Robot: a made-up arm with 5 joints.
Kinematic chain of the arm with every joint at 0, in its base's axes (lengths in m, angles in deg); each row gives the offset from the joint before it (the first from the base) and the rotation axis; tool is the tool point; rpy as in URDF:
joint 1: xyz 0.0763 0 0.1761 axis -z
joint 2: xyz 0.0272 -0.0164 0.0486 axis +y
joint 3: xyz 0.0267 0 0.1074 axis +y
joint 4: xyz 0.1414 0 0.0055 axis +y
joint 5: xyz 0.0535 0.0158 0 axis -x
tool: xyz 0 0 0 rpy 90 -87.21 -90
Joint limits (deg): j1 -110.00..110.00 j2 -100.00..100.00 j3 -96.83..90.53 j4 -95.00..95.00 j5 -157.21..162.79
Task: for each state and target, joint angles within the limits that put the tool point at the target. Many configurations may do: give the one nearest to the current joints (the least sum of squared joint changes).
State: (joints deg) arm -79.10 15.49 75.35 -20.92 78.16
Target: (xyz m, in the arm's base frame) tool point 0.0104 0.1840 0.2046
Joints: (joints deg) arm -109.88 -0.52 51.36 -27.06 78.16
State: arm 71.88 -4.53 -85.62 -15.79 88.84
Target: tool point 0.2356 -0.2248 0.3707
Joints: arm 54.55 19.38 -33.47 -0.81 88.84
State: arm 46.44 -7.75 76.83 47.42 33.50
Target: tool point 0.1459 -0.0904 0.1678
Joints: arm 52.11 -8.59 64.54 41.79 33.50
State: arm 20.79 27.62 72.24 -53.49 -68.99
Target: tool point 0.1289 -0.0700 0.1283
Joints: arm 52.69 27.52 82.30 -53.70 -68.99
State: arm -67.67 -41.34 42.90 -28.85 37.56
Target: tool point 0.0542 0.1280 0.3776
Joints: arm -100.06 -55.78 44.14 -31.41 37.56
